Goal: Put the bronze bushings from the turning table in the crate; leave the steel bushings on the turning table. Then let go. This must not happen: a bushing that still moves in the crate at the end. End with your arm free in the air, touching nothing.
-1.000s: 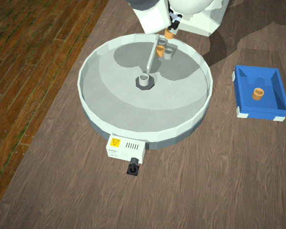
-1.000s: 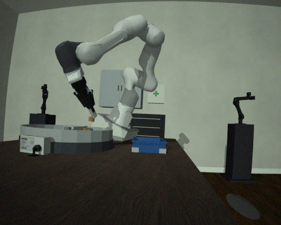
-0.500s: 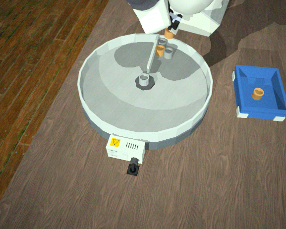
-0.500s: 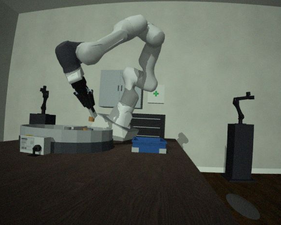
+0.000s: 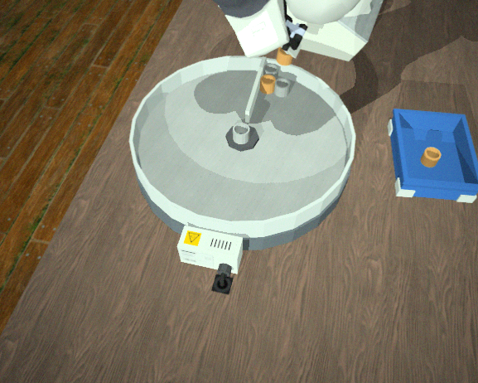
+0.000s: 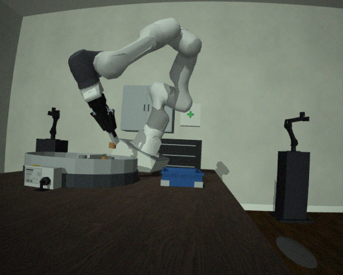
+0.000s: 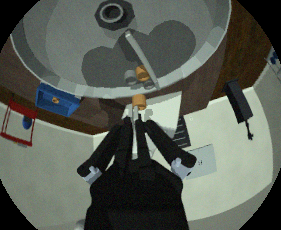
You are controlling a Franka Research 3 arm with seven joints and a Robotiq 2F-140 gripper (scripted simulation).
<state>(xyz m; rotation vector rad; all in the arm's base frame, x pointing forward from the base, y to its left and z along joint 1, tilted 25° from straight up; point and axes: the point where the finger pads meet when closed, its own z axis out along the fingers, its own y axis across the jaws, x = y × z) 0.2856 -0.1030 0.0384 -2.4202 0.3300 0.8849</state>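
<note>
Now: the blue crate 310 mm to the left of my hand, 140 mm below it and 90 mm ahead of it. From my hand the other things lie so: round turning table (150 mm ahead, 120 mm below, 60 mm to the right).
</note>
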